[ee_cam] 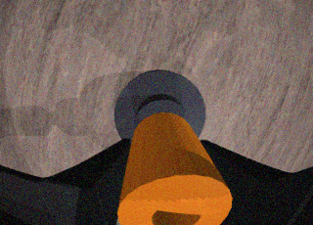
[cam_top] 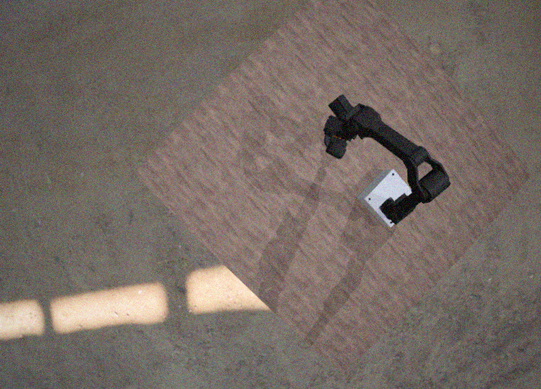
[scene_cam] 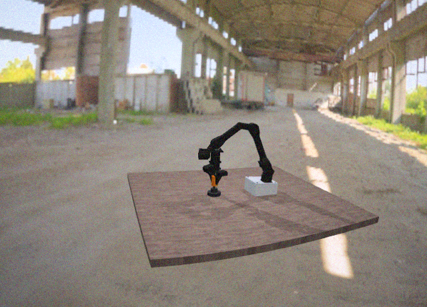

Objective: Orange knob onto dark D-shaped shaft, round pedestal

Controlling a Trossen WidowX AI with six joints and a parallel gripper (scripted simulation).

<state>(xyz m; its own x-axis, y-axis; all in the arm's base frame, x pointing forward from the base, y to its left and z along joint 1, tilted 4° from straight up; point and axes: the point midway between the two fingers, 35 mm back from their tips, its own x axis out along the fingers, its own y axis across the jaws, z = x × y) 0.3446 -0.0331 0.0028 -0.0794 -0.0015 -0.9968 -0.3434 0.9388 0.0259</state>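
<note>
Now: the orange knob 20 mm above my gripper tip. Also, from my gripper tip: dark round pedestal (40 mm below).
</note>
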